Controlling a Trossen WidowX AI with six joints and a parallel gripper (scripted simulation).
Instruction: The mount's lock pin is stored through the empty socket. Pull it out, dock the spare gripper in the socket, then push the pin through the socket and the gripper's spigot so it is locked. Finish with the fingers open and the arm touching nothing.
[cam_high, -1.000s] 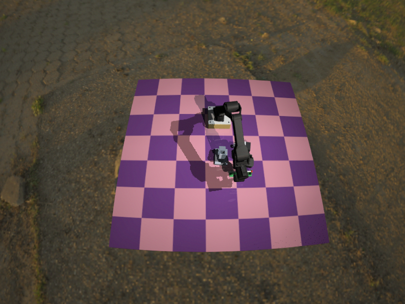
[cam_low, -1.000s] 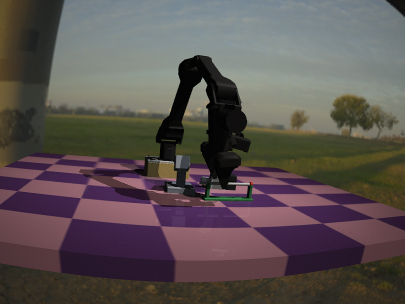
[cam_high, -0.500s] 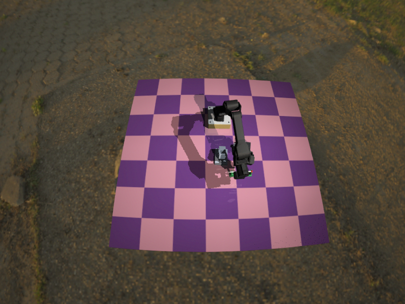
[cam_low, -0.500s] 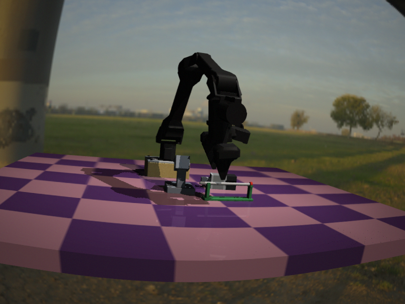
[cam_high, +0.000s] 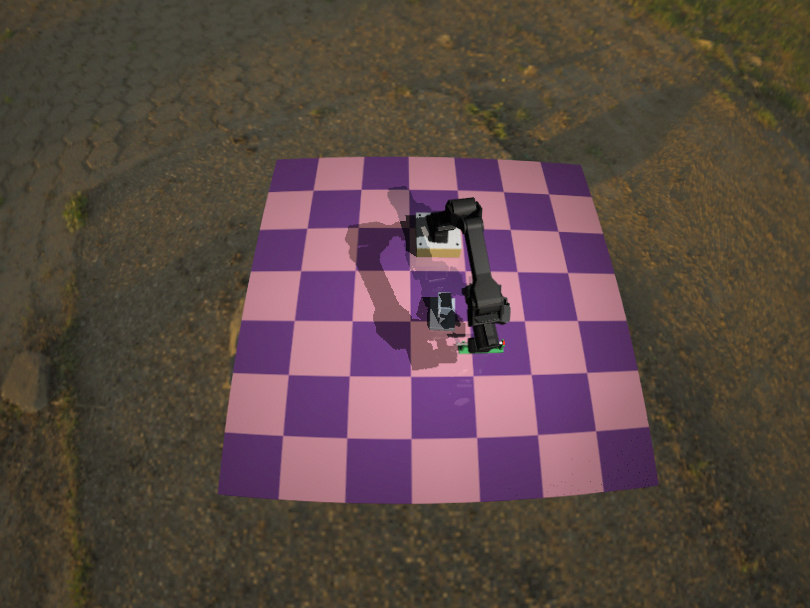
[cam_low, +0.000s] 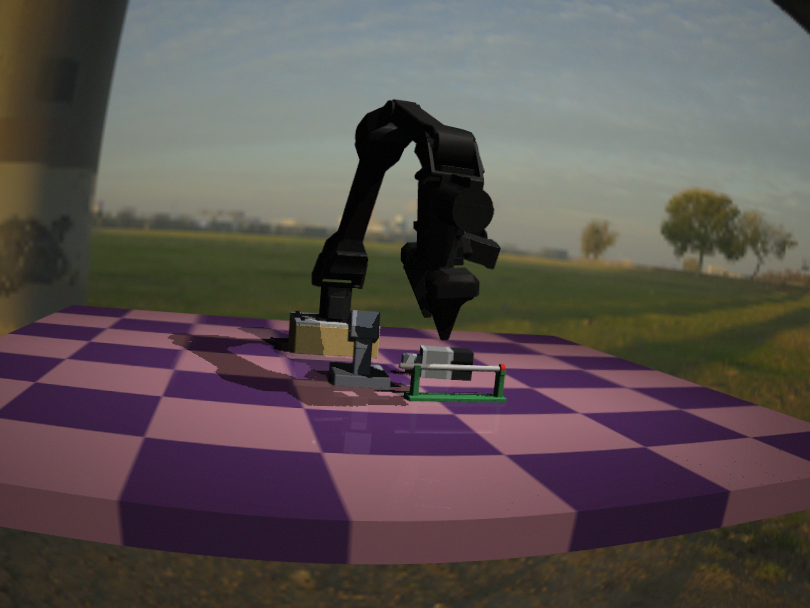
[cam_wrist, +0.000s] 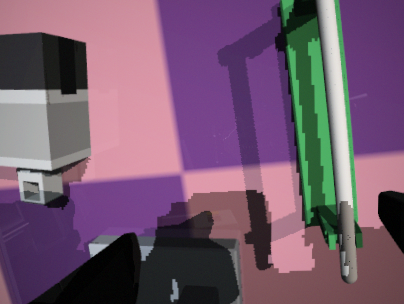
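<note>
My gripper tip is now 15 cm past the spare gripper, 3 cm to the right of it and 7 cm above it. Also, from my gripper tip: green rack 3 cm ahead, 3 cm to the left, 7 cm below; then grey mount 6 cm behind, 9 cm to the right, 4 cm below.
</note>
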